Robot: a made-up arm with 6 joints.
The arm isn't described. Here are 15 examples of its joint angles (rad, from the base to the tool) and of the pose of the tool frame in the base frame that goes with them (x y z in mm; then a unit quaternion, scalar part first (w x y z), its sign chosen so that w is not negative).
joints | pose
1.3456 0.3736 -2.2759 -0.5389 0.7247 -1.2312 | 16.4 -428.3 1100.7 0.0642 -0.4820 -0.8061 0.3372
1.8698 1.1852 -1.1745 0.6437 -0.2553 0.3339 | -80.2 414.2 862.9 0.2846 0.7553 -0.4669 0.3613
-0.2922 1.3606 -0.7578 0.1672 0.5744 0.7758 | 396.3 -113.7 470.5 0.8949 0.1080 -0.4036 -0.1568
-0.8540 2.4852 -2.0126 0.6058 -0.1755 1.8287 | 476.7 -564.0 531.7 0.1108 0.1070 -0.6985 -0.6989
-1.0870 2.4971 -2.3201 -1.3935 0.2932 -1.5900 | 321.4 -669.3 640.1 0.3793 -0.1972 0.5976 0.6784
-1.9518 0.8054 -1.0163 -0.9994 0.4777 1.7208 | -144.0 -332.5 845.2 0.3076 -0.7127 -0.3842 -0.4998
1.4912 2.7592 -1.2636 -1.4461 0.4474 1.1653 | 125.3 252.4 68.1 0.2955 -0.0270 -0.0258 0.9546
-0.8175 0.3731 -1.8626 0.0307 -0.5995 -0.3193 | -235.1 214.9 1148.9 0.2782 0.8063 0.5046 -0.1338
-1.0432 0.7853 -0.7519 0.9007 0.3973 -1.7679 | 209.3 -348.3 747.8 0.7141 -0.4456 -0.2962 0.4514
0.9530 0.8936 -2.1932 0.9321 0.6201 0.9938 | -66.1 -26.4 1207.8 0.1185 0.8667 -0.4612 0.1483
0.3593 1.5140 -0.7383 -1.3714 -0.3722 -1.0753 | 431.4 181.9 479.7 0.2530 0.3293 0.0754 -0.9066
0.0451 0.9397 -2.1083 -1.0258 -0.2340 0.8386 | 26.1 2.2 1240.4 0.0466 0.4035 0.8625 -0.3019
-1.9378 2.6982 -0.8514 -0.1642 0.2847 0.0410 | -27.3 -100.6 77.1 0.8164 0.2543 -0.1288 -0.5022
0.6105 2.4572 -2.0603 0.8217 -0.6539 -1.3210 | 644.1 264.8 589.5 0.4290 -0.2963 -0.6354 0.5696
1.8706 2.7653 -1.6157 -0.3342 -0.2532 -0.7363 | -116.3 490.9 156.1 0.3387 -0.1375 0.2100 -0.9068
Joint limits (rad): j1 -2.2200..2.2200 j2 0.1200..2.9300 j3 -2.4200..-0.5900 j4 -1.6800..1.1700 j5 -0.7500..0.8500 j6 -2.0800..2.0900
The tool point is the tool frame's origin. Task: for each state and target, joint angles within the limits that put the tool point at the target. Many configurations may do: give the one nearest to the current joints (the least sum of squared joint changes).
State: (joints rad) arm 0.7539 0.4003 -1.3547 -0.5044 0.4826 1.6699
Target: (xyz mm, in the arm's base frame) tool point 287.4 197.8 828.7
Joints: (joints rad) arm 0.7525 0.7833 -0.9990 -0.5070 0.5459 1.6606
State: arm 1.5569 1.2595 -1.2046 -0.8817 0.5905 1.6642
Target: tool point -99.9 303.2 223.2
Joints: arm 1.9920 2.1165 -0.9248 -0.8149 0.3670 1.7121
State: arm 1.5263 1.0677 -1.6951 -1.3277 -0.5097 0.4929
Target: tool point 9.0 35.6 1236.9
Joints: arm 1.4485 1.0228 -2.1149 -1.2882 -0.2776 0.4426
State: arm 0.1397 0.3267 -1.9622 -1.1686 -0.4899 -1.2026
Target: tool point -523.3 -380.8 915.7
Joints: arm 0.6233 0.1264 -2.3370 -1.0722 -0.3070 -1.1808
